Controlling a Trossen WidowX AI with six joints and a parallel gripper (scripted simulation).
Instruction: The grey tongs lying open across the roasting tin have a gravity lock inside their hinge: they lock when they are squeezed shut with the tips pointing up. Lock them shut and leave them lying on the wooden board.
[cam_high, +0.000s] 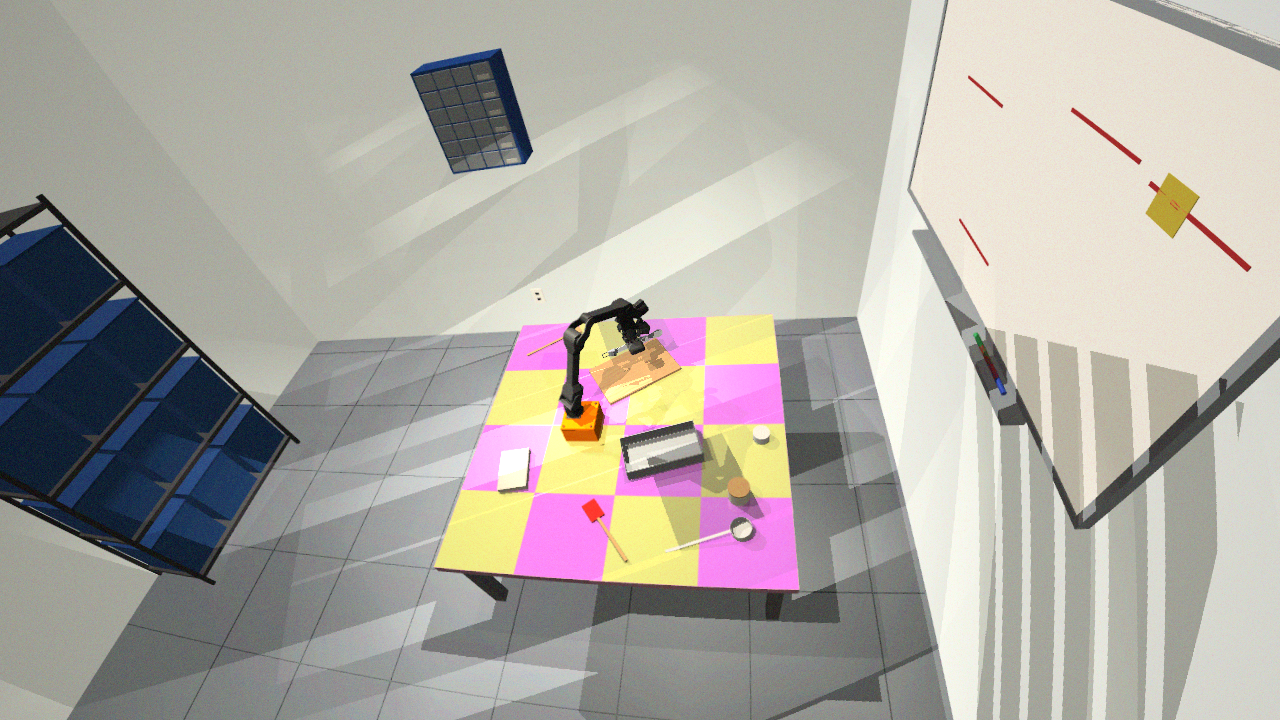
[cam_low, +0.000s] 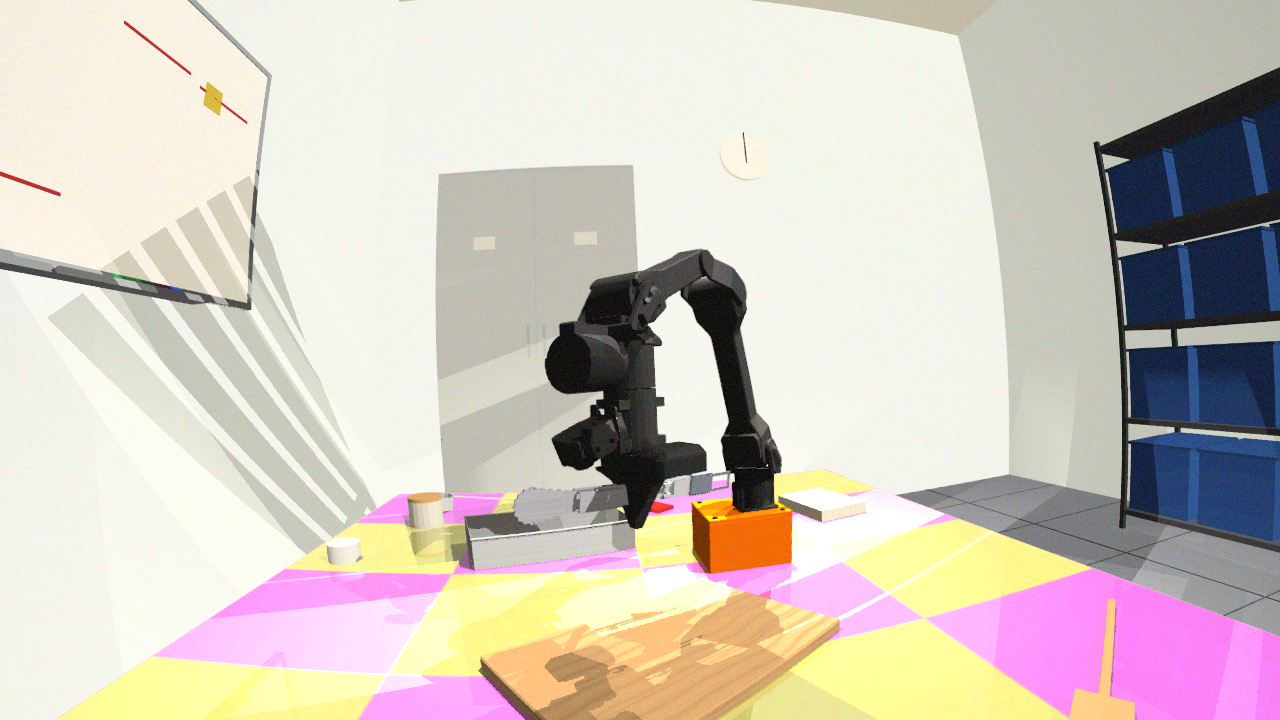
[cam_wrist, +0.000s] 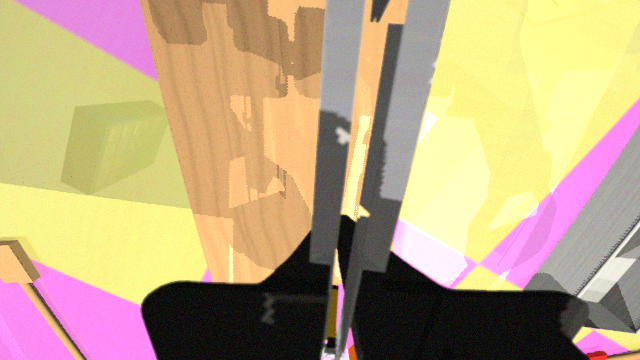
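My gripper tip is now 150 mm above the wooden board, 30 mm to the right of it and 30 mm past it. Round my gripper tip: white block 500 mm to the right, 480 mm behind, 140 mm below; grey roasting tin 420 mm to the right, 130 mm below, 130 mm ahead; small white cylinder 520 mm ahead, 360 mm to the right, 140 mm below.
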